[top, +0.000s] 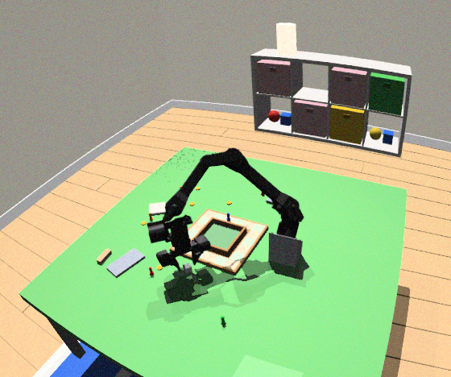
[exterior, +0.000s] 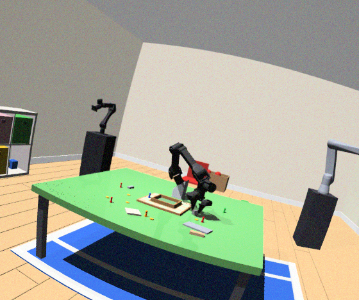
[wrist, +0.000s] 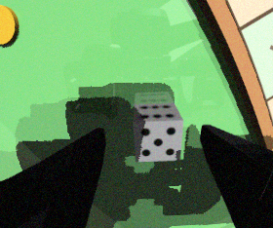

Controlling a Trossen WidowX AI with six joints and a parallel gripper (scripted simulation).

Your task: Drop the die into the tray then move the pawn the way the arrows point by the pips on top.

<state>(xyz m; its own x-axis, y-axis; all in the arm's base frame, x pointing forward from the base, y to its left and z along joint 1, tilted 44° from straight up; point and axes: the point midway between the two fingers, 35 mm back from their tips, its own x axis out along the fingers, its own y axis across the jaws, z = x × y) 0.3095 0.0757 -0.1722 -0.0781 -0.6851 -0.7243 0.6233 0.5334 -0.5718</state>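
Right now the white die is right at my gripper tip. From my gripper tip the other things lie so: dark blue pawn 40 mm behind, 310 mm to the right, 10 mm above; green pawn 210 mm behind, 180 mm to the left; grey card 250 mm ahead, 50 mm to the left, 10 mm below.
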